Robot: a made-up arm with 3 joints. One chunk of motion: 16 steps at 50 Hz.
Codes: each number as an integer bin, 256 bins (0 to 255) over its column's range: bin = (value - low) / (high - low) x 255, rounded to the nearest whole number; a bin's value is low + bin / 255 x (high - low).
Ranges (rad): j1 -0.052..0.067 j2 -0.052..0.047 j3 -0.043..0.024
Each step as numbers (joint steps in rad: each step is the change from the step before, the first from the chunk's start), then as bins.
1 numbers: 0.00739 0.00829 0.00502
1 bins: 127 155 183
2 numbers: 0.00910 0.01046 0.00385
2 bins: 131 161 178
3 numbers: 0.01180 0.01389 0.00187
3 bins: 137 170 171
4 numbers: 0.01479 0.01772 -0.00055
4 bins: 143 180 162
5 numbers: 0.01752 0.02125 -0.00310
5 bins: 149 189 152
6 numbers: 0.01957 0.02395 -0.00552
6 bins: 153 196 143
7 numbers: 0.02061 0.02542 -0.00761
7 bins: 156 199 135
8 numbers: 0.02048 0.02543 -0.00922
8 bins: 155 199 129
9 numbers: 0.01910 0.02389 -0.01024
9 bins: 152 195 125
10 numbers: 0.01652 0.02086 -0.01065
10 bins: 147 188 123
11 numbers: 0.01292 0.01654 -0.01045
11 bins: 139 177 124
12 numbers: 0.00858 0.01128 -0.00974
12 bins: 130 163 127
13 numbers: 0.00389 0.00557 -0.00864
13 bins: 120 148 131
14 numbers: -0.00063 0.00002 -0.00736
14 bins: 110 134 136
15 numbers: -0.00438 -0.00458 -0.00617
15 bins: 102 122 140
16 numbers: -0.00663 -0.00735 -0.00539
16 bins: 97 115 143
